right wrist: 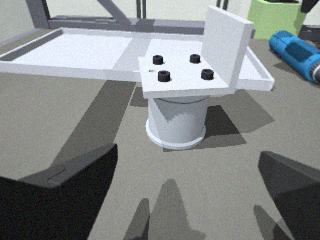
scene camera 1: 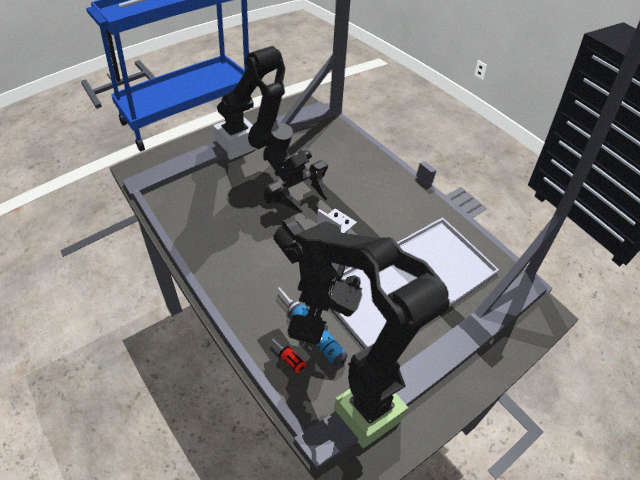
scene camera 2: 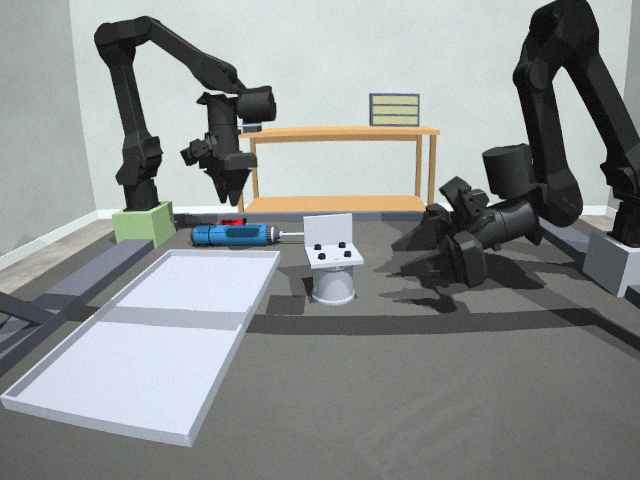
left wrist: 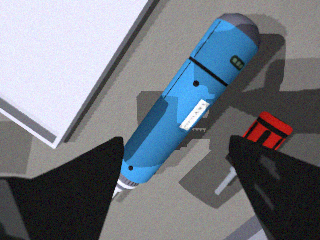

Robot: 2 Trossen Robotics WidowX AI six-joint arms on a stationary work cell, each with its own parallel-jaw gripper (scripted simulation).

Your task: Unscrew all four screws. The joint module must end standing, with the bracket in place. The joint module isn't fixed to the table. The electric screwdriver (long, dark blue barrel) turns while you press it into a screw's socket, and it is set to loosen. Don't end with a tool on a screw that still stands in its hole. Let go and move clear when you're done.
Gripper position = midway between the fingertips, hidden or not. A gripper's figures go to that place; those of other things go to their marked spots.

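Labels:
Of the things named here, my right gripper [scene camera 2: 396,258] is the nearest to the lens, at 0.54 m from the lens. My left gripper [scene camera 2: 228,205] is 0.75 m from the lens. A blue electric screwdriver [scene camera 2: 216,235] is 0.76 m from the lens, so my right gripper is nearer to the lens than the blue electric screwdriver.

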